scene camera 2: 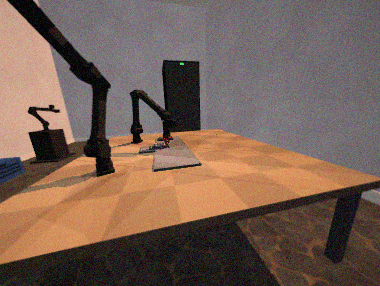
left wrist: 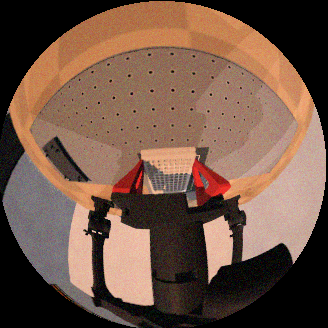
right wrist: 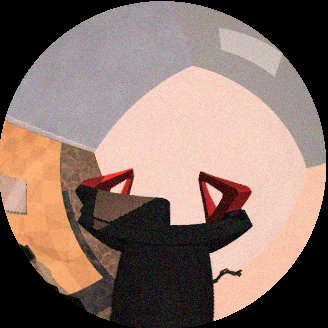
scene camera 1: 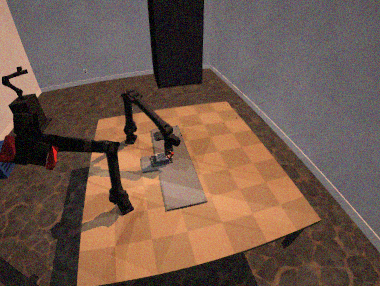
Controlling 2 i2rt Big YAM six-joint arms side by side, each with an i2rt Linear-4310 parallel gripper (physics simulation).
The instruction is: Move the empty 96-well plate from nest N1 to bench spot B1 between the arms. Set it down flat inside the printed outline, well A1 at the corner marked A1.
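Seen in the pictures: left gripper, fingertip midpoint: (scene camera 2: pixel 167 143) (left wrist: pixel 168 160) (scene camera 1: pixel 169 155); right gripper, fingertip midpoint: (right wrist: pixel 166 173) (scene camera 1: pixel 35 160); left arm's base, origin of the base link: (scene camera 2: pixel 137 142) (left wrist: pixel 102 200) (scene camera 1: pixel 131 139); right arm's base, origin of the base link: (scene camera 2: pixel 105 170) (left wrist: pixel 229 199) (scene camera 1: pixel 125 206).
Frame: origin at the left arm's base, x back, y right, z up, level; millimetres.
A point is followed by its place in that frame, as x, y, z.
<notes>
The pale 96-well plate (left wrist: pixel 168 172) @[-381, 215, 35] (scene camera 1: pixel 161 159) @[-352, 267, 36] is between the red fingers of my left gripper (left wrist: pixel 168 160) @[-404, 206, 29] (scene camera 1: pixel 170 156) @[-404, 206, 29] (scene camera 2: pixel 166 142) @[-404, 206, 29], which is shut on it. The plate is low over the left part of the grey perforated board (scene camera 1: pixel 182 185) @[-549, 494, 13] (scene camera 2: pixel 175 160) @[-563, 571, 13] (left wrist: pixel 150 107) @[-473, 158, 13] in scene camera 1. A dark edge shows behind it in the left wrist view; I cannot tell what it belongs to. The B1 outline, the A1 mark and any nest label cannot be made out. My right gripper (right wrist: pixel 166 173) @[-297, 1124, 851] (scene camera 1: pixel 30 154) @[-297, 1124, 851] is open and empty, raised away from the board.
A small pale panel (scene camera 1: pixel 150 167) @[-276, 342, 13] (scene camera 2: pixel 146 150) @[-268, 350, 12] joins the board's left side. A dark holder (scene camera 1: pixel 159 135) @[-265, -58, 25] (left wrist: pixel 65 159) @[-333, -36, 25] sits at the board's far end. The board lies on a checkered wooden table (scene camera 1: pixel 240 170) @[-984, 301, 0] (scene camera 2: pixel 215 195) @[-796, 899, 0]. A tall black cabinet (scene camera 1: pixel 177 45) (scene camera 2: pixel 182 95) stands behind it.
</notes>
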